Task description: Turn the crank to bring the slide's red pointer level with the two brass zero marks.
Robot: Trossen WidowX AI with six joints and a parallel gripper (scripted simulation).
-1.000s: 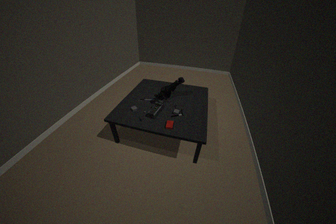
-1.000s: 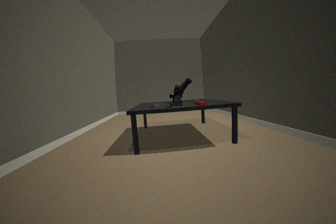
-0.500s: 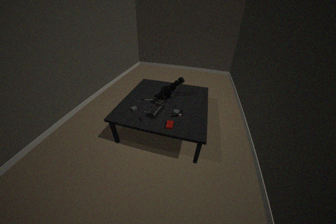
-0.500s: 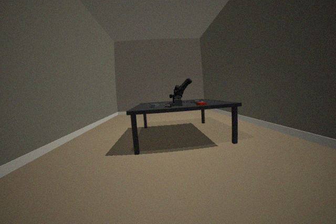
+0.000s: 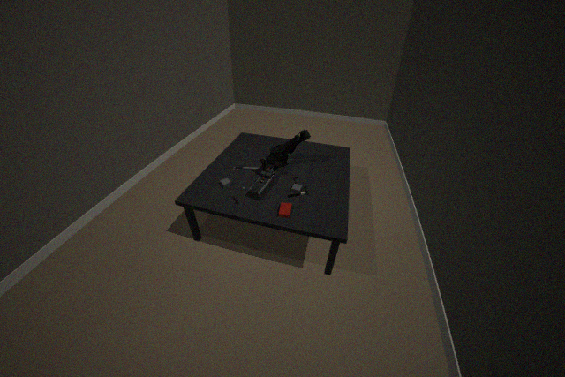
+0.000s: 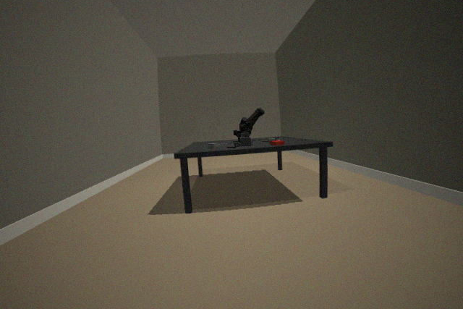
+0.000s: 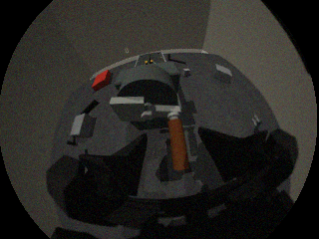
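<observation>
Now: the crank handle 20 mm behind my gripper tip and 30 mm above it. Round my gripper tip: red pointer 130 mm ahead, 30 mm above.
</observation>
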